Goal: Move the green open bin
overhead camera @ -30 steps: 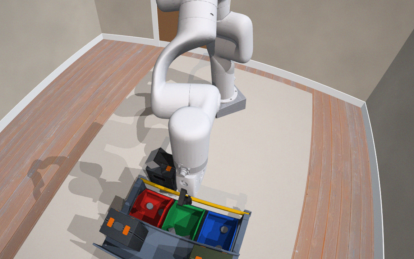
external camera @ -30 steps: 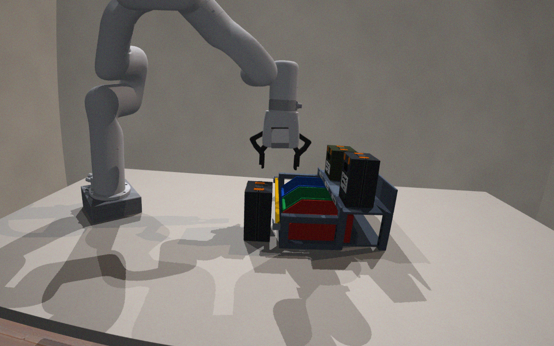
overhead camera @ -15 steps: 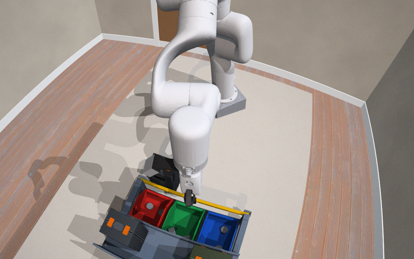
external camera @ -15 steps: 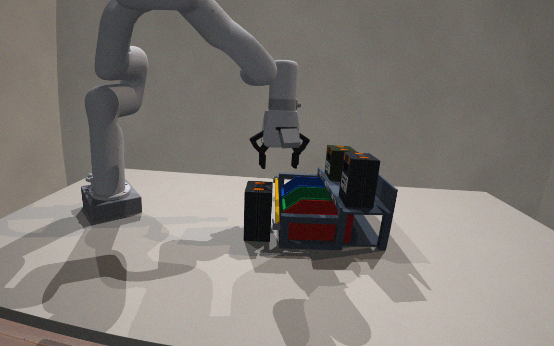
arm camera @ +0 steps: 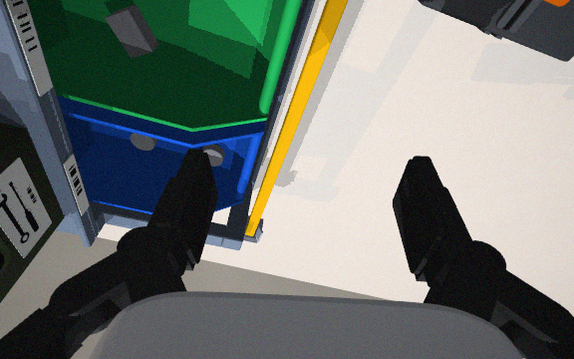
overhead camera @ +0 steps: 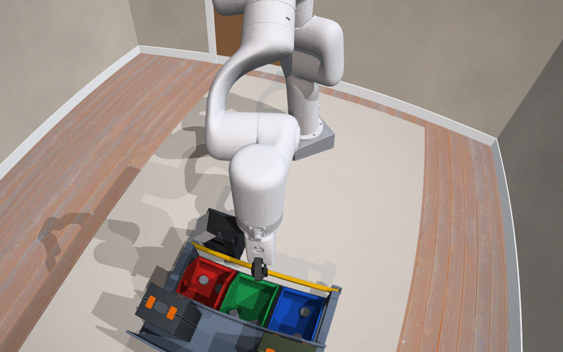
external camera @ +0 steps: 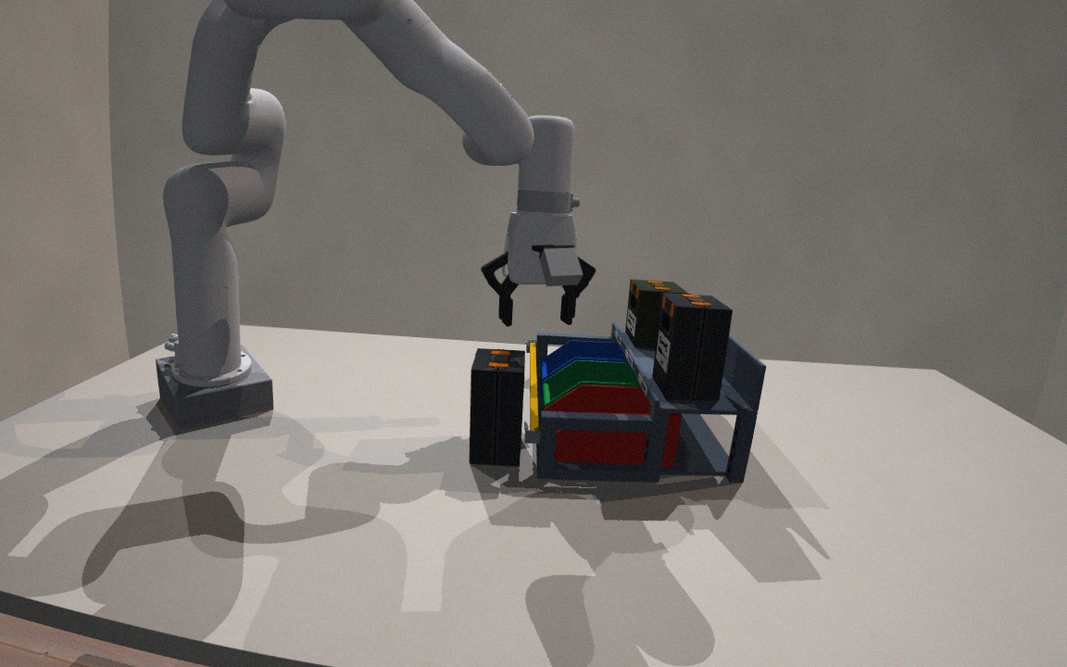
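Right now my hand is 10 cm above the yellow bar. From my hand the other things lie so: green bin: 10 cm ahead, 2 cm to the left, 12 cm below; red bin: 12 cm ahead, 9 cm to the right, 12 cm below; black case: 3 cm behind, 12 cm to the right, 9 cm below.
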